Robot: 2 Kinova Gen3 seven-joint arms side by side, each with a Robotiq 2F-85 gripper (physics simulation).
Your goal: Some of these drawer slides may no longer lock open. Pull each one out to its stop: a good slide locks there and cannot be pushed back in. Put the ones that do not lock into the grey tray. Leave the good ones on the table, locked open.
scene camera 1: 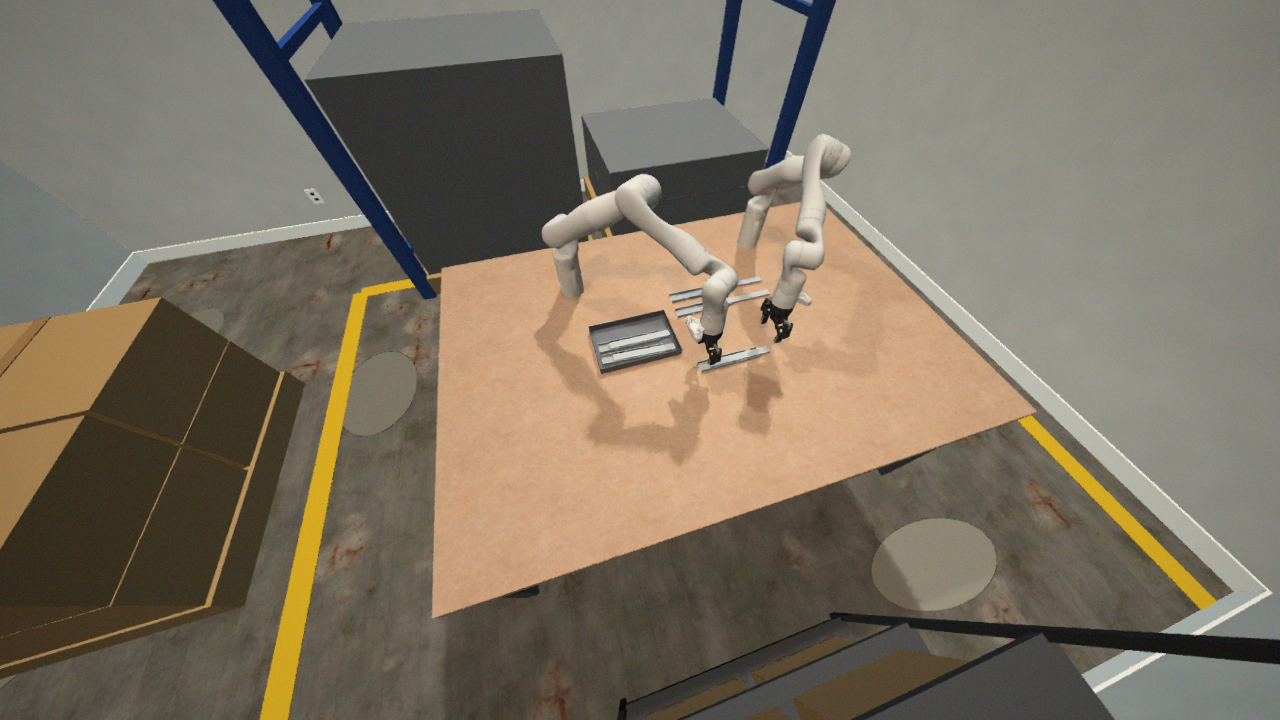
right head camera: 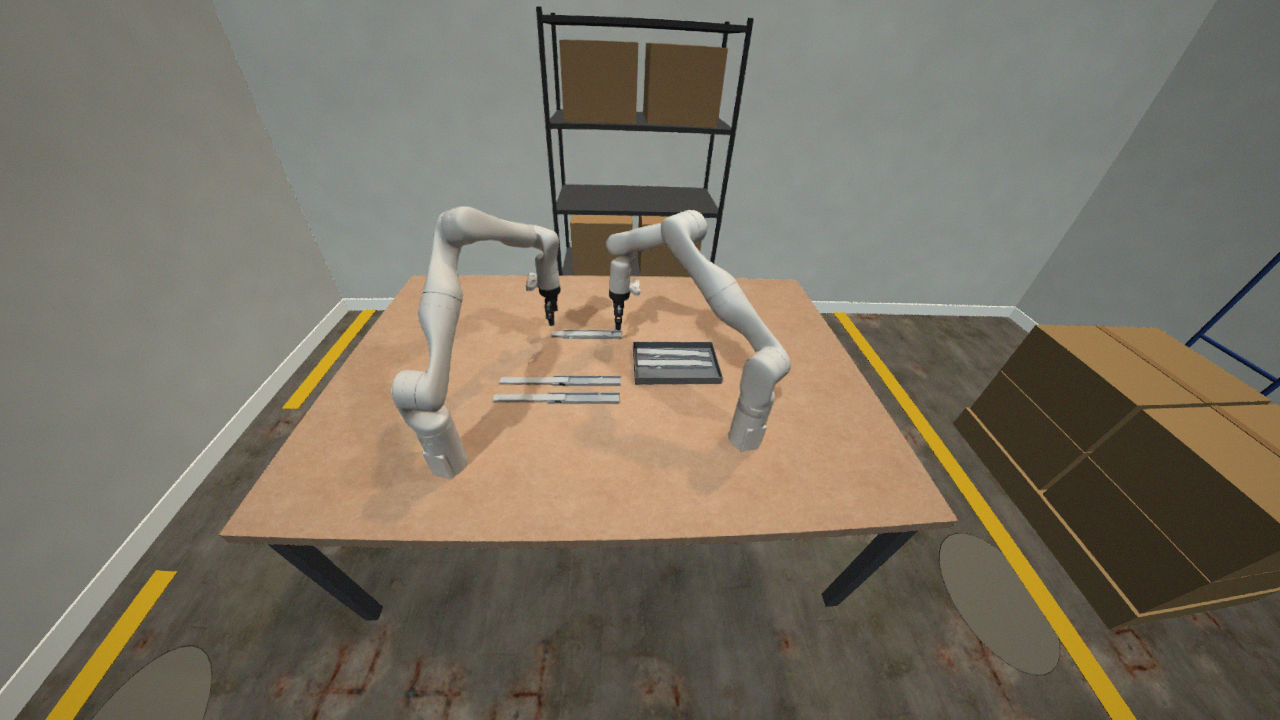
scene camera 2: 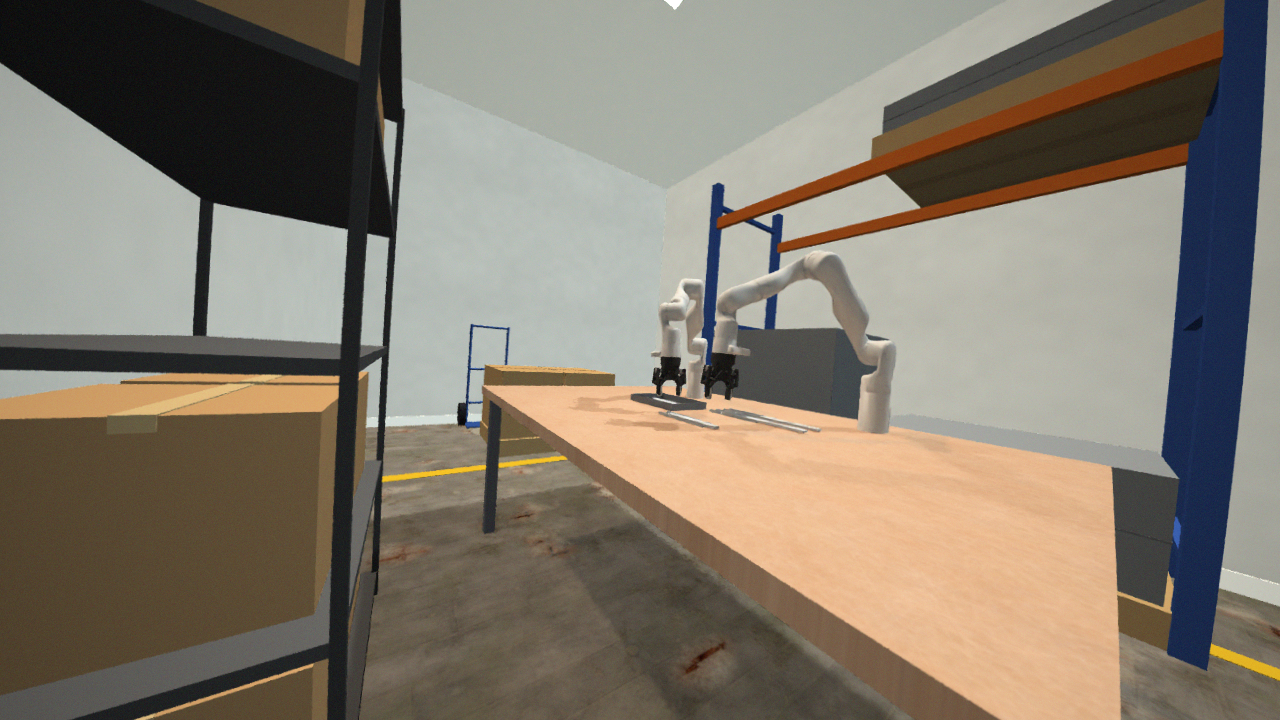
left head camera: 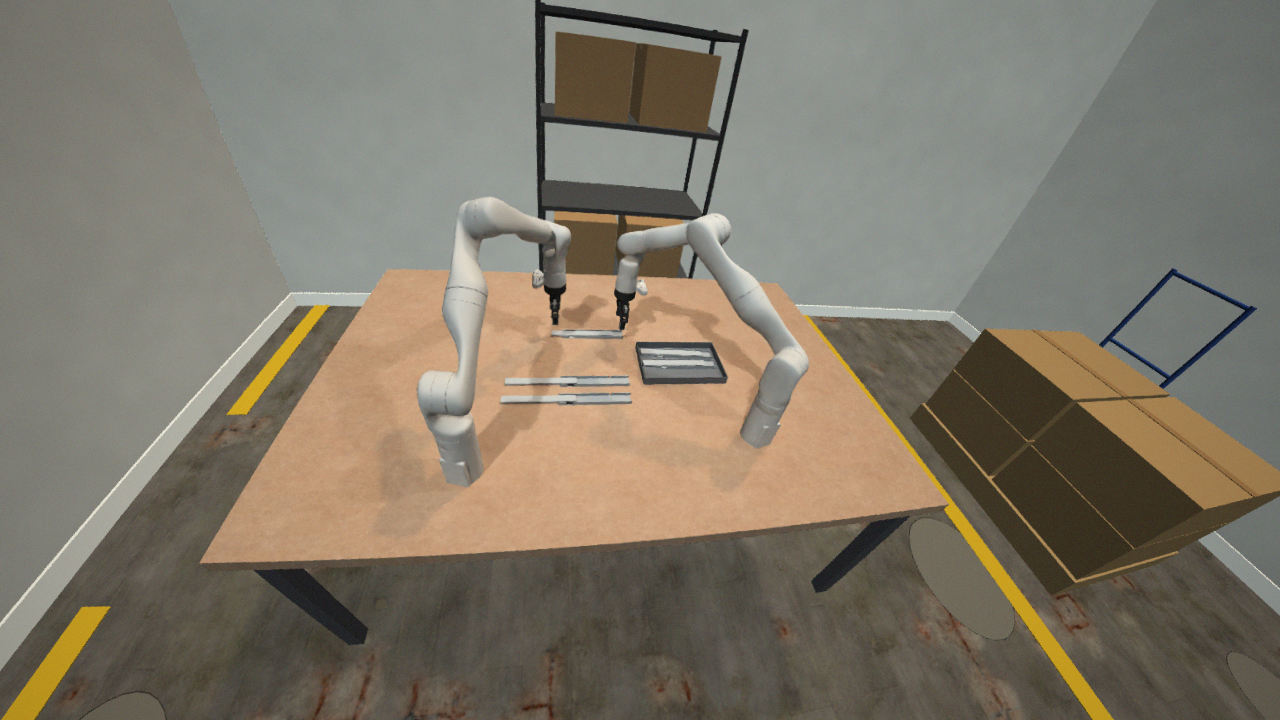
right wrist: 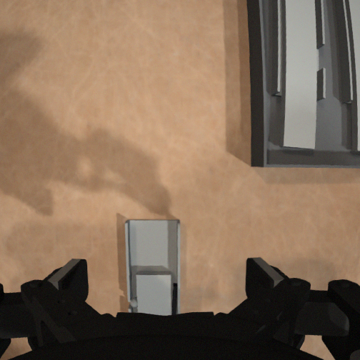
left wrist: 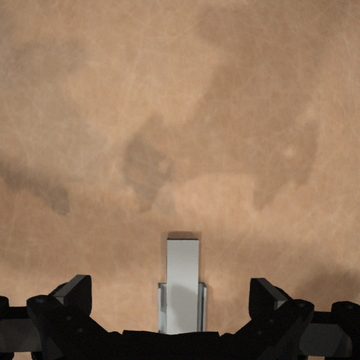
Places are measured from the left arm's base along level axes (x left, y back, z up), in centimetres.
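Where they show: left gripper, between the fingertips: (scene camera 1: 769, 332) (right head camera: 553, 317) (scene camera 2: 718, 399) (left head camera: 555, 316); right gripper, between the fingertips: (scene camera 1: 705, 352) (right head camera: 617, 322) (scene camera 2: 669, 395) (left head camera: 620, 322); left arm's base, origin of its link: (scene camera 1: 747, 242) (right head camera: 451, 463) (scene camera 2: 871, 431) (left head camera: 465, 470); right arm's base, origin of its link: (scene camera 1: 572, 290) (right head camera: 743, 438) (scene camera 2: 694, 397) (left head camera: 754, 435).
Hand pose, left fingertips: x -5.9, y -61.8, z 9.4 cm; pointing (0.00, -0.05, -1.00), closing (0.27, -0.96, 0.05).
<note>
Each offset is from my left fingertips to the top centre of the thing. Level surfaces: height alone.
A short, closed-looking slide @(dx -9.2, dy -4.2, dz -8.2 cm) (left head camera: 586, 334) (right head camera: 586, 334) (scene camera 1: 733, 359) (left wrist: 182, 260) (right wrist: 150, 242) lies on the table. My left gripper (left head camera: 554, 321) (right head camera: 550, 322) (left wrist: 170, 295) is open above its left end in the head views. My right gripper (left head camera: 622, 325) (right head camera: 617, 327) (right wrist: 166, 277) is open above its right end. Two long, extended slides @(dx -2.8, dy +25.3, dz -8.2 cm) (left head camera: 537, 381) @(dx -4.6, dy +33.2, dz -8.2 cm) (left head camera: 535, 399) lie parallel, nearer the arm bases. The grey tray @(dx -47.3, dy +3.0, dz -6.4 cm) (left head camera: 680, 381) (right head camera: 677, 382) (right wrist: 256, 100) holds two slides @(dx -43.6, dy -2.2, dz -8.0 cm) (left head camera: 675, 352) @(dx -45.2, dy +3.6, dz -8.0 cm) (left head camera: 678, 364) side by side. Whether any slide is locked cannot be seen.
Both arms stand on the wooden table @(dz -9.4 cm) (left head camera: 626, 501) (scene camera 1: 537, 501). The tray lies just right of the slides in the head views. A black shelf rack (left head camera: 539, 152) (right head camera: 548, 152) stands behind the table, and stacked cartons (left head camera: 1056, 429) stand on the floor at the right.
</note>
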